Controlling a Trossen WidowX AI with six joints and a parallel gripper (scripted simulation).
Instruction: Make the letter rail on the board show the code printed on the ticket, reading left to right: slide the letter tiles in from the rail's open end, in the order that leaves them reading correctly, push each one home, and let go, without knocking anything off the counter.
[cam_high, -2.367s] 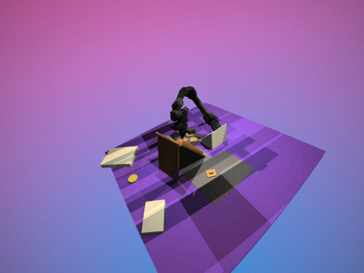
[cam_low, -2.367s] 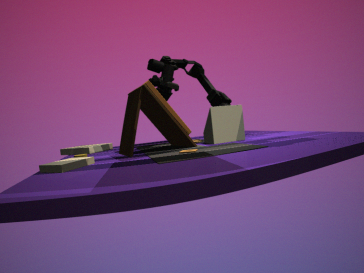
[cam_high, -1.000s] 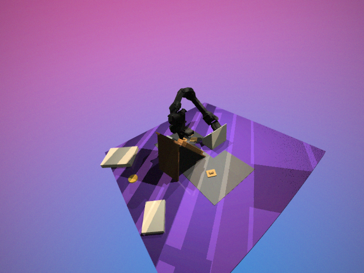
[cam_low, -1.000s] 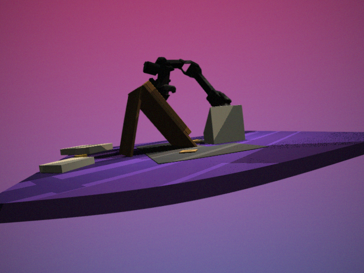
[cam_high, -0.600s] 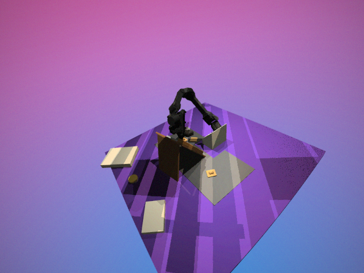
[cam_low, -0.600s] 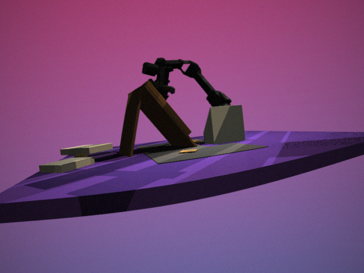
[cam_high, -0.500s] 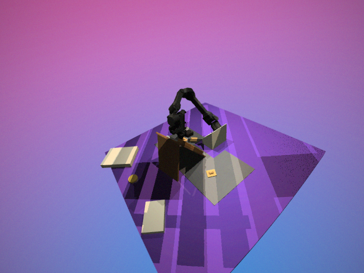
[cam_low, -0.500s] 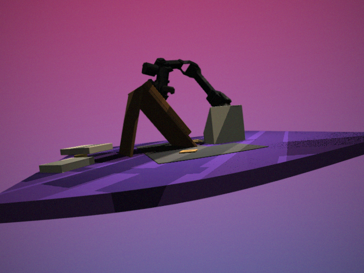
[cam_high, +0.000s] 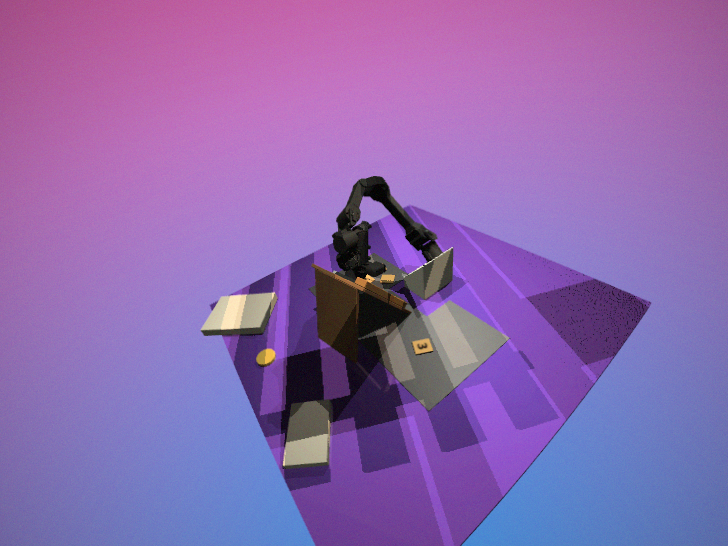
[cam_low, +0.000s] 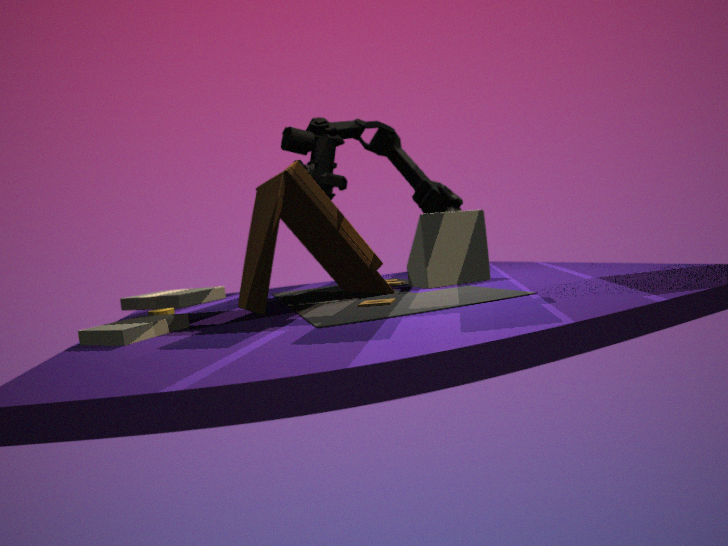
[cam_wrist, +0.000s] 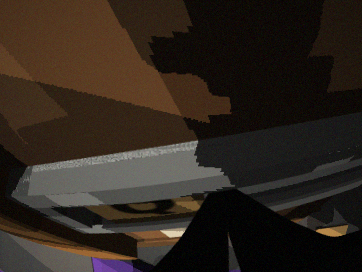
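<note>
Now: gripper tip 70 mm past the letter tile, 240 mm to the right of it and 170 mm above it. From my gripper tip the other things lie so: white ticket 50 mm behind, 80 mm below; then grey mat 140 mm behind, 30 mm to the left, 170 mm below; then yellow disc 400 mm ahead, 70 mm to the right, 170 mm below.
</note>
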